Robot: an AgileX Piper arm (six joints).
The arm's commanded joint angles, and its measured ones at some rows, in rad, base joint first. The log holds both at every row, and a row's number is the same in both.
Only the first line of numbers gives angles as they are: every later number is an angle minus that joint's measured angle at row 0.
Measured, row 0:
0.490, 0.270, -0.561, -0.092, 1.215, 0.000
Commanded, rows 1 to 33:
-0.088, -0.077, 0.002, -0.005, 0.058, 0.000
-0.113, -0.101, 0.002, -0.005, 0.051, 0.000
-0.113, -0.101, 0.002, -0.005, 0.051, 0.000
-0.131, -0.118, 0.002, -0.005, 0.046, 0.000
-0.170, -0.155, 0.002, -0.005, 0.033, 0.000
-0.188, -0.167, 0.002, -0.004, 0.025, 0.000
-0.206, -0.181, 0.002, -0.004, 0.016, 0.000
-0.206, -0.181, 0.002, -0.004, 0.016, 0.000
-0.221, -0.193, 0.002, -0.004, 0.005, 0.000
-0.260, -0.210, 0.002, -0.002, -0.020, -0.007
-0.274, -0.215, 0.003, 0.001, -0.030, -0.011
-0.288, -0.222, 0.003, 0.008, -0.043, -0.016
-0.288, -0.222, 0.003, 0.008, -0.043, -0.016
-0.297, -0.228, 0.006, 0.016, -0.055, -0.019
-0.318, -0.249, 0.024, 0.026, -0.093, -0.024
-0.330, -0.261, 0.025, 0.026, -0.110, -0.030
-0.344, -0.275, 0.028, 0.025, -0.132, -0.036
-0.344, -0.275, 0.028, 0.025, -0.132, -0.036
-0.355, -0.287, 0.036, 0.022, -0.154, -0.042
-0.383, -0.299, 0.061, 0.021, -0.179, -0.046
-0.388, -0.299, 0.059, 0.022, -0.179, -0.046
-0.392, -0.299, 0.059, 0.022, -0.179, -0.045
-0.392, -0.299, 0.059, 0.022, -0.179, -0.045
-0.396, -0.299, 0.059, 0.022, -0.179, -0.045
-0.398, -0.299, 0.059, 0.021, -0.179, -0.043
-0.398, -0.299, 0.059, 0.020, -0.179, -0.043
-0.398, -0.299, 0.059, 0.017, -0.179, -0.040
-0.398, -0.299, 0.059, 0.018, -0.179, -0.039
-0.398, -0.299, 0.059, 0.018, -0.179, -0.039
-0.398, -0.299, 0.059, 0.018, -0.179, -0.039
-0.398, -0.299, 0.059, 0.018, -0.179, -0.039
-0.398, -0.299, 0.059, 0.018, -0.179, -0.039
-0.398, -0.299, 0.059, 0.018, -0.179, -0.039
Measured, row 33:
-0.389, -0.274, 0.058, 0.020, -0.167, -0.032
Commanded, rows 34 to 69:
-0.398, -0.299, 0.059, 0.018, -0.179, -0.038
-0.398, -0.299, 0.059, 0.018, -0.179, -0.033
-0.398, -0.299, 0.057, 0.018, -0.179, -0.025
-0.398, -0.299, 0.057, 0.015, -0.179, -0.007
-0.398, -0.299, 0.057, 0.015, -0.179, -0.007
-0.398, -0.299, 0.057, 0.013, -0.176, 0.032
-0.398, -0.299, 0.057, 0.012, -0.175, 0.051
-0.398, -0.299, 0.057, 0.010, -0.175, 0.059
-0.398, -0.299, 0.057, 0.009, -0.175, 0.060
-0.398, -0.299, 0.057, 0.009, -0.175, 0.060
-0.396, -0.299, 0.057, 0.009, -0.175, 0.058
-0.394, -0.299, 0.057, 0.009, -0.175, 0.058
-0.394, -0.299, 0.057, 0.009, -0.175, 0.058
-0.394, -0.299, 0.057, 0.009, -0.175, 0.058
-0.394, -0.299, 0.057, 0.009, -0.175, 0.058
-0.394, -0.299, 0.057, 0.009, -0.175, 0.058
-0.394, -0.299, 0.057, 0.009, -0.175, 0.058
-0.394, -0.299, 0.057, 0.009, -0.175, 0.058
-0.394, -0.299, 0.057, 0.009, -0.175, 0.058
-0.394, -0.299, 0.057, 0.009, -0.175, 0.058
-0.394, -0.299, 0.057, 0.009, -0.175, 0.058
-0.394, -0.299, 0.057, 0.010, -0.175, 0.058
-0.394, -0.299, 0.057, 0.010, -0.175, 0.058
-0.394, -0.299, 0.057, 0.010, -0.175, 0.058
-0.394, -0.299, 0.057, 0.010, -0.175, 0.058
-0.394, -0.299, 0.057, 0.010, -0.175, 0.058
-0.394, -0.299, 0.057, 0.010, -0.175, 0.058
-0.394, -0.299, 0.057, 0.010, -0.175, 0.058
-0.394, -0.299, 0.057, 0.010, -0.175, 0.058
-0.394, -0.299, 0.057, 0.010, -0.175, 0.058
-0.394, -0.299, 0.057, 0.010, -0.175, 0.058
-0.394, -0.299, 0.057, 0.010, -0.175, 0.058
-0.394, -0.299, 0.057, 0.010, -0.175, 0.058
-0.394, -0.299, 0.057, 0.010, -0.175, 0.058
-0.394, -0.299, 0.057, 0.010, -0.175, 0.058
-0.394, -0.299, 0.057, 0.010, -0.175, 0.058
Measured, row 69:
-0.389, -0.274, 0.058, 0.019, -0.167, 0.050
